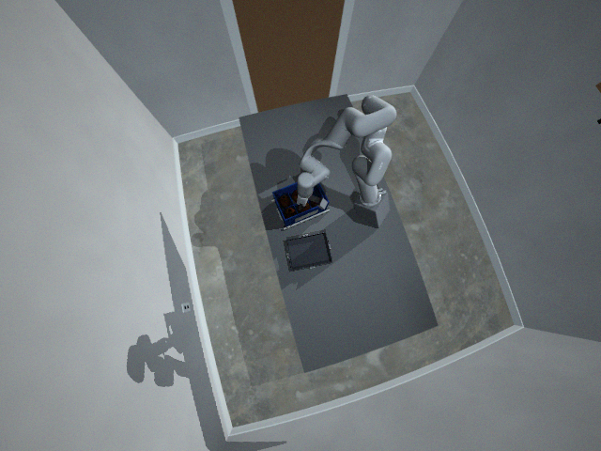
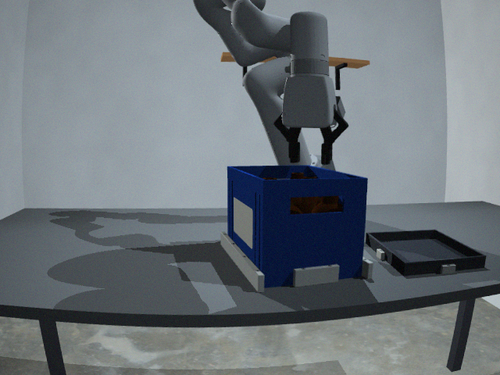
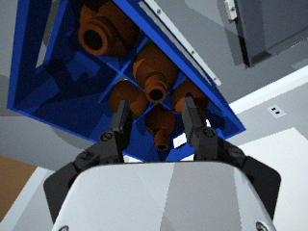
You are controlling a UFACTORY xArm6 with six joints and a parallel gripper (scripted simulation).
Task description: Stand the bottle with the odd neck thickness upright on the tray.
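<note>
Right now the bottle is 12 cm below my hand, 8 cm to the right of it and 2 cm ahead of it. From my hand the other things lie so: blue crate 12 cm below, 4 cm to the right, 1 cm ahead; dark tray 25 cm to the left, 19 cm below, 3 cm ahead.
</note>
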